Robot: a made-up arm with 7 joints. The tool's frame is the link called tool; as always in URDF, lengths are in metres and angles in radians.
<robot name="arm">
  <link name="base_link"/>
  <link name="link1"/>
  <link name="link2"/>
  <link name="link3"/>
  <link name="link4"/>
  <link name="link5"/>
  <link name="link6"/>
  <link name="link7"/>
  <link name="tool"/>
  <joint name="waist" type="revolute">
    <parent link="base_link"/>
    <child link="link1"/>
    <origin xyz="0 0 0.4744" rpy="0 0 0"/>
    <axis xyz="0 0 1"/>
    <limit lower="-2.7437" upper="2.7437" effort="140" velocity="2.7"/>
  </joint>
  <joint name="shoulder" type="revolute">
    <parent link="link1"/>
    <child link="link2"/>
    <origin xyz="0 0 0" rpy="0 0 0"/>
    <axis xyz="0 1 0"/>
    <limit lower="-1.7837" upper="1.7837" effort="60" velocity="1.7"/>
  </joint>
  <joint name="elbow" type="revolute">
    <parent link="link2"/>
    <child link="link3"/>
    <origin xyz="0 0 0.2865" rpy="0 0 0"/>
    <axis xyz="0 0 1"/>
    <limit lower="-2.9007" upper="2.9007" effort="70" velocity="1.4"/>
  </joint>
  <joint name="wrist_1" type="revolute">
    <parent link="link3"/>
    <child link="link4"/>
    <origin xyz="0.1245 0 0" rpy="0 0 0"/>
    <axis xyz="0 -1 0"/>
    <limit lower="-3.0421" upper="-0.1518" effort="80" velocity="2.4"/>
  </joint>
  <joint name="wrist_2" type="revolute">
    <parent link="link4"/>
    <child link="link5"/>
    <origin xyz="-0.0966 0 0.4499" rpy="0 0 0"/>
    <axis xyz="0 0 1"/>
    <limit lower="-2.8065" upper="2.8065" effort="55" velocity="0.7"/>
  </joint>
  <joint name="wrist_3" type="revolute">
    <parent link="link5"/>
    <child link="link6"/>
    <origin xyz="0 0 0" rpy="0 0 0"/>
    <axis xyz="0 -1 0"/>
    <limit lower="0.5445" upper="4.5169" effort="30" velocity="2.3"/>
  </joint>
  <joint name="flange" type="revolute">
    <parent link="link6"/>
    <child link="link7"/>
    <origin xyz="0.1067 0 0" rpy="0 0 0"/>
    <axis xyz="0 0 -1"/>
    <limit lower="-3.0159" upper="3.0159" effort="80" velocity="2.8"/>
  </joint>
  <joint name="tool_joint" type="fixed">
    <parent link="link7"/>
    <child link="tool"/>
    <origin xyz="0 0 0" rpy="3.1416 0 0"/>
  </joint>
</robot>
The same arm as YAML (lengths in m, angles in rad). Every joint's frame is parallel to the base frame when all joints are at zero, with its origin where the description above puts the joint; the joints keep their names.
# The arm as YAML. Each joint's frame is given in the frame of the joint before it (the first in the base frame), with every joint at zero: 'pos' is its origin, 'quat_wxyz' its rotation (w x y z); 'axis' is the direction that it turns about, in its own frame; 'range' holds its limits. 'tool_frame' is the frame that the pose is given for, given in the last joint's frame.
length_unit: m
angle_unit: rad
joints:
  - joint: waist
    pos: [0.0, 0.0, 0.4744]
    quat_wxyz: [1.0, 0.0, 0.0, 0.0]
    axis: "+z"
    range: [-2.7437, 2.7437]
  - joint: shoulder
    pos: [0.0, 0.0, 0.0]
    quat_wxyz: [1.0, 0.0, 0.0, 0.0]
    axis: "+y"
    range: [-1.7837, 1.7837]
  - joint: elbow
    pos: [0.0, 0.0, 0.2865]
    quat_wxyz: [1.0, 0.0, 0.0, 0.0]
    axis: "+z"
    range: [-2.9007, 2.9007]
  - joint: wrist_1
    pos: [0.1245, 0.0, 0.0]
    quat_wxyz: [1.0, 0.0, 0.0, 0.0]
    axis: "-y"
    range: [-3.0421, -0.1518]
  - joint: wrist_2
    pos: [-0.0966, 0.0, 0.4499]
    quat_wxyz: [1.0, 0.0, 0.0, 0.0]
    axis: "+z"
    range: [-2.8065, 2.8065]
  - joint: wrist_3
    pos: [0.0, 0.0, 0.0]
    quat_wxyz: [1.0, 0.0, 0.0, 0.0]
    axis: "-y"
    range: [0.5445, 4.5169]
  - joint: flange
    pos: [0.1067, 0.0, 0.0]
    quat_wxyz: [1.0, 0.0, 0.0, 0.0]
    axis: "-z"
    range: [-3.0159, 3.0159]
tool_frame:
  pos: [0.0, 0.0, 0.0]
  quat_wxyz: [0.000004, -1.0, 0.0, 0.0]

